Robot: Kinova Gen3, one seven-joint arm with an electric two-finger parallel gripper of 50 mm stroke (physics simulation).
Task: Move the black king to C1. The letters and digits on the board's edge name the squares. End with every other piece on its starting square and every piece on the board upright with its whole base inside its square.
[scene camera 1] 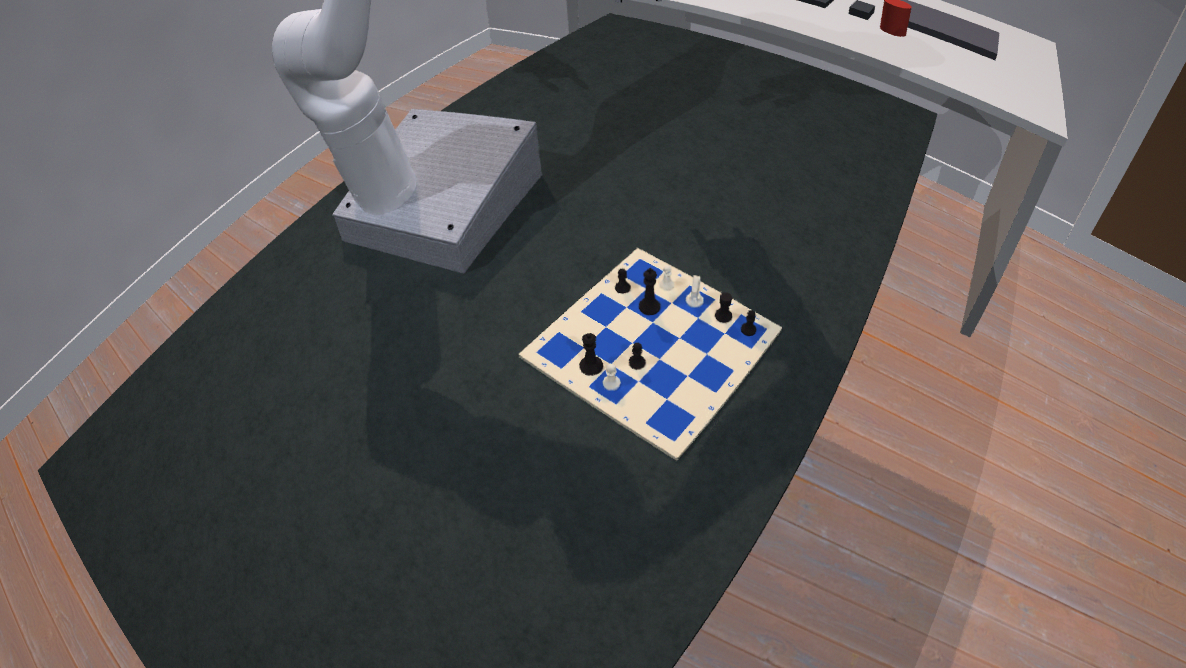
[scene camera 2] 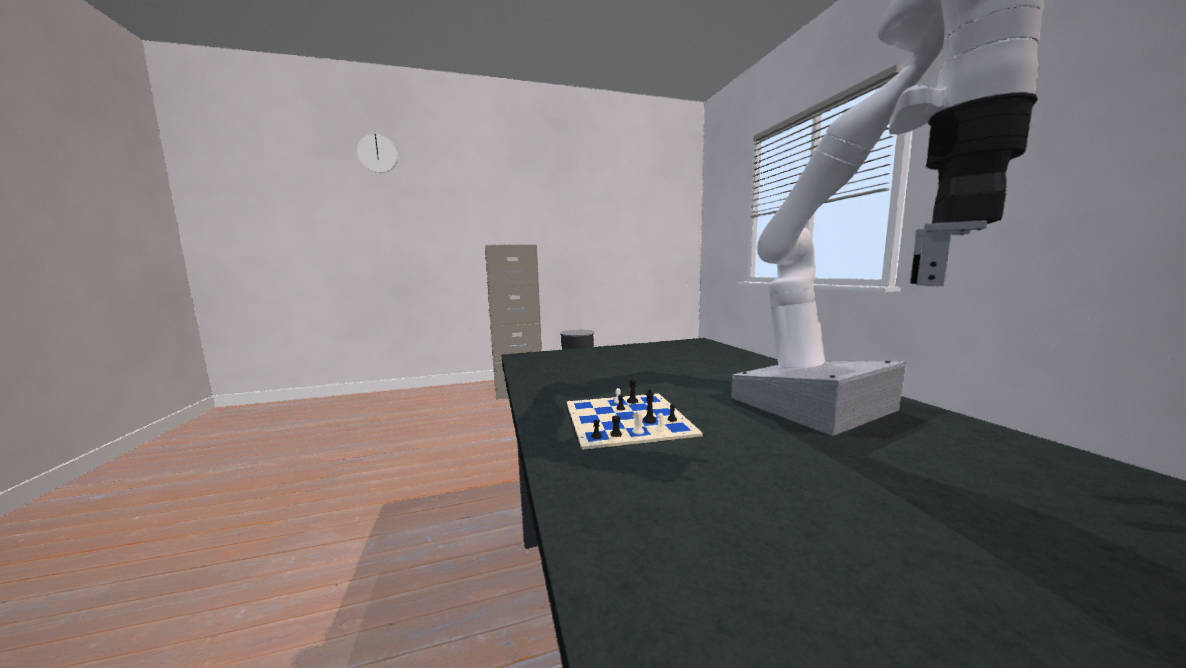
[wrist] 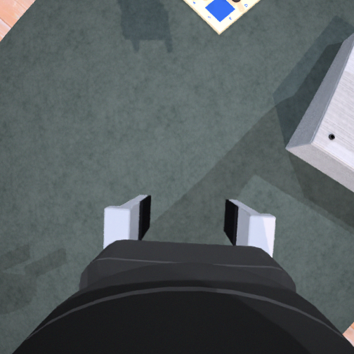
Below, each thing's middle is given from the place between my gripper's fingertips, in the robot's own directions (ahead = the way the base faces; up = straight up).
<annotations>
Right now my hand is 170 mm short of the chessboard [scene camera 1: 694,363], 390 mm to the left of it and 270 mm above it.
</annotations>
